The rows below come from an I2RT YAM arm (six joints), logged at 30 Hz.
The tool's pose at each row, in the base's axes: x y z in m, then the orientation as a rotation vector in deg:
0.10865 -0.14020 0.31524 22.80 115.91 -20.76
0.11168 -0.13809 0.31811 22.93 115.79 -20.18
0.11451 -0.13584 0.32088 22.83 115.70 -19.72
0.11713 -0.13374 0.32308 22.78 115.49 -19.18
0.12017 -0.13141 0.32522 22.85 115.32 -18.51
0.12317 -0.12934 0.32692 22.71 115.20 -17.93
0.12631 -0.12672 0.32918 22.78 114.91 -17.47
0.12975 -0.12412 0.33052 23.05 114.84 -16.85
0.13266 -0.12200 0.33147 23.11 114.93 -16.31
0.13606 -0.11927 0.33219 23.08 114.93 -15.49
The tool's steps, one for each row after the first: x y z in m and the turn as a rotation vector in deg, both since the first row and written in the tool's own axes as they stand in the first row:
-0.00363 0.00294 0.00021 -0.35 -0.06 0.37
-0.00706 0.00594 0.00025 -0.72 -0.15 0.52
-0.00991 0.00875 0.00044 -1.13 -0.34 0.77
-0.01287 0.01196 0.00089 -1.57 -0.46 1.14
-0.01546 0.01496 0.00163 -2.04 -0.58 1.33
-0.01853 0.01846 0.00199 -2.34 -0.81 1.64
-0.02092 0.02215 0.00301 -2.66 -0.78 2.11
-0.02279 0.02521 0.00399 -3.02 -0.65 2.36
-0.02460 0.02906 0.00521 -3.62 -0.61 2.69

